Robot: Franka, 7 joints.
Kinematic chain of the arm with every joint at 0, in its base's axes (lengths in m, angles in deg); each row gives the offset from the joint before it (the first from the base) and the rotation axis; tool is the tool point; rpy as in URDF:
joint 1: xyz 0 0 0.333 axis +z
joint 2: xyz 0 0 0 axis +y
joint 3: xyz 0 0 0.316 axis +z
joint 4: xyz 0.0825 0 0 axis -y
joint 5: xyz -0.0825 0 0.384 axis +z
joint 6: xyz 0 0 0 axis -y
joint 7: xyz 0.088 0 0 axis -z
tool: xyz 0 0 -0.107 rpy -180 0 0
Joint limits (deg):
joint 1: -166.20..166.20
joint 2: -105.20..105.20
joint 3: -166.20..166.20
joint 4: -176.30..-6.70
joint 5: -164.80..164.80
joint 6: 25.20..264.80
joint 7: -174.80..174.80
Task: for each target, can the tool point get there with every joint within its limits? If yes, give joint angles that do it. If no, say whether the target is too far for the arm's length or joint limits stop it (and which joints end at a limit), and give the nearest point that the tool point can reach.
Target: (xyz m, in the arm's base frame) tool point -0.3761 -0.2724 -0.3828
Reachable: no: joint limits stop it (at a limit: joint 2) | nearest point -0.3633 -0.2631 -0.3344 | short by 0.051 m
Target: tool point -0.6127 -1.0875 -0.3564
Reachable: no: too far | nearest point -0.3686 -0.6543 -0.0818 | short by 0.568 m
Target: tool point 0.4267 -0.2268 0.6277
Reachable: yes | joints 6.41 5.63 -25.62 -83.73 -39.33 43.44 -51.73
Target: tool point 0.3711 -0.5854 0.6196
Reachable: yes | joints 128.02 -83.81 -2.66 -45.18 -34.41 236.03 -92.78
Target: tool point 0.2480 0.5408 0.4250
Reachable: yes | joints 101.85 16.97 -48.23 -103.56 -124.43 189.02 -103.72
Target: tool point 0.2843 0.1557 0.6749
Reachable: yes | joints 64.75 -56.14 -25.02 -151.13 -5.63 182.07 -57.45
